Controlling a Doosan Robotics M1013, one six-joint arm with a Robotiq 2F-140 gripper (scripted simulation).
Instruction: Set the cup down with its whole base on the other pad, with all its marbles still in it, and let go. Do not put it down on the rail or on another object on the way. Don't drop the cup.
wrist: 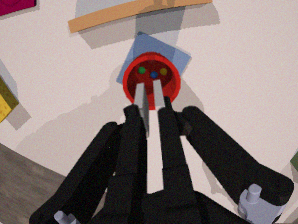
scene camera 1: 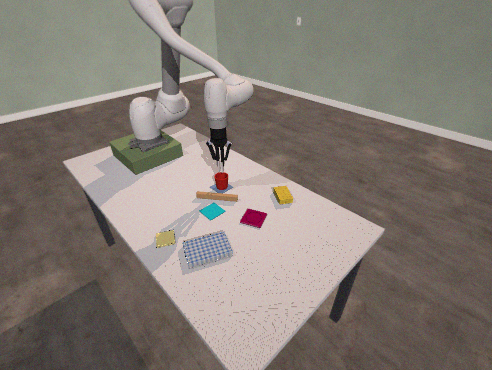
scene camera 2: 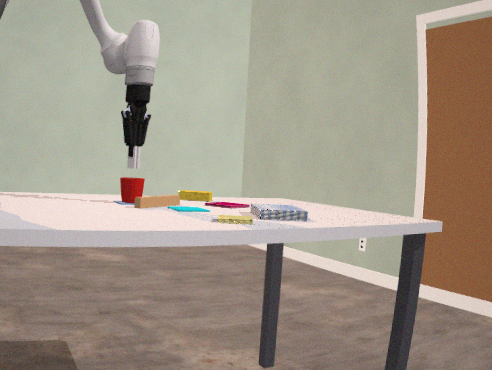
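Note:
My gripper is visible in the pictures, the wrist view among them. A red cup is visible too.

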